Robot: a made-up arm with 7 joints.
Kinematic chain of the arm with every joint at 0, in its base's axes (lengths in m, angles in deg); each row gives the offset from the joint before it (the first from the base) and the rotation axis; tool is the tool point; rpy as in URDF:
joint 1: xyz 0 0 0.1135 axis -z
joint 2: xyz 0 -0.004 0.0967 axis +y
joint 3: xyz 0 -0.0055 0.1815 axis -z
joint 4: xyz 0 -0.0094 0.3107 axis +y
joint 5: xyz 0 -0.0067 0.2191 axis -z
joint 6: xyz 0 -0.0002 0.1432 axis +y
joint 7: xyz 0 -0.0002 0.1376 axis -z
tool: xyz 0 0 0 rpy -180 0 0
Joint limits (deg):
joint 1: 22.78..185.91
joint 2: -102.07..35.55
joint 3: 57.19..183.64
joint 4: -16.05..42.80
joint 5: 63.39..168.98
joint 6: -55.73..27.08
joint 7: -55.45..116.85
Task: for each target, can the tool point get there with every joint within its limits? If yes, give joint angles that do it. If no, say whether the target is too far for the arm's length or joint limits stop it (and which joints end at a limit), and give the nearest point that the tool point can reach.
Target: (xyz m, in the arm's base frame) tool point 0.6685 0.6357 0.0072
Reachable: yes | joints 144.63 -87.01 154.68 29.95 153.14 -17.66 15.74
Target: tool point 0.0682 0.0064 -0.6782
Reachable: no: joint limits stop it (at a limit: joint 2, joint 4, joint 5, joint 6) | nearest point 0.6404 0.0601 -0.3166 | short by 0.679 m
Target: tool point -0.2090 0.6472 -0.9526
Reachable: no: too far | nearest point -0.2121 0.6568 -0.3257 | short by 0.627 m
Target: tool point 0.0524 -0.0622 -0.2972
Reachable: no: joint limits stop it (at a limit: joint 1, joint 2, joint 3, joint 4, joint 5, joint 6) | nearest point 0.6389 -0.0748 -0.3162 | short by 0.587 m
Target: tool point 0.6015 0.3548 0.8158
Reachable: yes | joints 173.55 -55.05 71.78 33.94 126.91 -29.56 35.94
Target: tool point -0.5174 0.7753 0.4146
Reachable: yes | joints 68.01 -65.40 127.28 32.44 102.17 12.62 -38.71
